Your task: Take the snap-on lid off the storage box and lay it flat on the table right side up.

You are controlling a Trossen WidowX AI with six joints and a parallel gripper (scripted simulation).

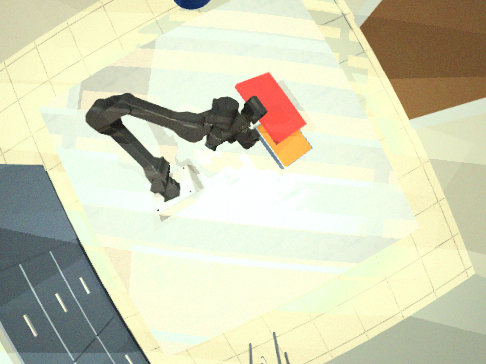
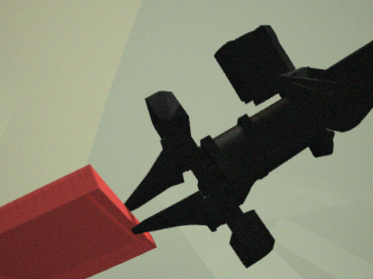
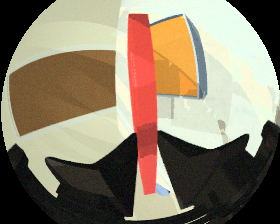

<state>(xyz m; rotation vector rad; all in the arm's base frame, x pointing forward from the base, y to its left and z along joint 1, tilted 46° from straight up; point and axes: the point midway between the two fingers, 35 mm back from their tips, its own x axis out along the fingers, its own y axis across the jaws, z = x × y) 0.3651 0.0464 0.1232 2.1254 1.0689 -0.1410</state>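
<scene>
The red lid lies 7 cm ahead of my gripper tip, 1 cm to the left of it and 5 cm below it. From my gripper tip the other things lie so: grey-blue box (8 cm ahead, 10 cm to the right, 18 cm below).
</scene>
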